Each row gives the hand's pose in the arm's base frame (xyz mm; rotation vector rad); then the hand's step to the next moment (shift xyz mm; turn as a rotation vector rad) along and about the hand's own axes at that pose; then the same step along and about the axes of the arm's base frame.
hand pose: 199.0 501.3 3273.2 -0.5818 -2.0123 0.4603
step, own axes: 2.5 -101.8 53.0 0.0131 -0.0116 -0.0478
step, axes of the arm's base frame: -69.2 -86.0 31.6 0.0339 0.0020 0.0379
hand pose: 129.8 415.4 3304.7 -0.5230 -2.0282 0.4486
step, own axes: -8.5 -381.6 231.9 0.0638 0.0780 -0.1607
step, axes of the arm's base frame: -267.9 -348.5 79.1 0.1261 0.1156 0.0820
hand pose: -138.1 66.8 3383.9 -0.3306 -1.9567 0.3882
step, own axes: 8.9 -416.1 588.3 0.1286 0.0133 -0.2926
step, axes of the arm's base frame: -565.0 -444.9 -45.8 0.2176 0.0985 0.2128
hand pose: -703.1 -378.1 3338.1 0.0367 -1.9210 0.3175
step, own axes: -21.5 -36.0 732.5 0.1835 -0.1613 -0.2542
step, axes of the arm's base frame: -654.6 -211.4 -255.3 0.1933 -0.0718 0.2860
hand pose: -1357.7 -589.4 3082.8 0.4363 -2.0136 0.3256
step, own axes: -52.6 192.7 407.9 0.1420 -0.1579 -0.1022
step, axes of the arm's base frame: -384.6 15.8 -241.1 0.0892 -0.1238 0.1796
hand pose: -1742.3 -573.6 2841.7 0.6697 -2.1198 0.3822
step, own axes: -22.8 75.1 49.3 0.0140 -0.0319 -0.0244
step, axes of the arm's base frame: -64.8 44.0 -49.6 0.0276 -0.0184 0.0266
